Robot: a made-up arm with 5 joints.
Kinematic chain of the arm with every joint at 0, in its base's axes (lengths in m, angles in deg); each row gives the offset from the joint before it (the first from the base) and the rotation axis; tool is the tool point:
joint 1: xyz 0 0 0.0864 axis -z
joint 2: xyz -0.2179 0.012 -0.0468 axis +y
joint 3: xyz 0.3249 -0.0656 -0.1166 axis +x
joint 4: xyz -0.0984 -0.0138 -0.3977 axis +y
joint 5: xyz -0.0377 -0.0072 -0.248 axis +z
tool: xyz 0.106 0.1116 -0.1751
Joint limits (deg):
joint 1: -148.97..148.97
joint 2: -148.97..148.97
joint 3: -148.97..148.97
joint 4: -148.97..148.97
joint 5: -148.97..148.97
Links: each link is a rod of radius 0.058 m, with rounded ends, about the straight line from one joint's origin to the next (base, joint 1, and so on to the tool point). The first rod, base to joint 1, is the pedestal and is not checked.
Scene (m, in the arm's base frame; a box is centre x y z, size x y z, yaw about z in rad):
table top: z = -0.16
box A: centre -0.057 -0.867 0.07 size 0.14 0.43 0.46 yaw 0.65
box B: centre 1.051 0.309 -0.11 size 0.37 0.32 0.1 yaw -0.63
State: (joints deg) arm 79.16 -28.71 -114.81 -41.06 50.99
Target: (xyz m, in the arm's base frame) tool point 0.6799 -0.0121 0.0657
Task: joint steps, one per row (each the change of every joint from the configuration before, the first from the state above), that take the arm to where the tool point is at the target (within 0.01 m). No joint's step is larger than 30 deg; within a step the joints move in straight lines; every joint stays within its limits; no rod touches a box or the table.
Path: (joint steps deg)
1: 1.59 -24.05 20.62 -0.17 1.17
2: 1.59 -24.05 20.63 -0.17 1.18
3: 1.58 -24.06 20.62 -0.17 1.17
4: 1.59 -24.05 20.63 -0.18 1.18
5: 1.59 -24.05 20.62 -0.17 1.17
6: -22.79 28.68 -11.57 4.78 -2.22
7: -22.79 28.68 -11.58 4.79 -2.23
8: -22.79 28.68 -11.58 4.78 -2.22
9: -8.62 -13.83 20.68 23.20 4.08
10: -8.63 -13.83 20.68 23.21 4.07

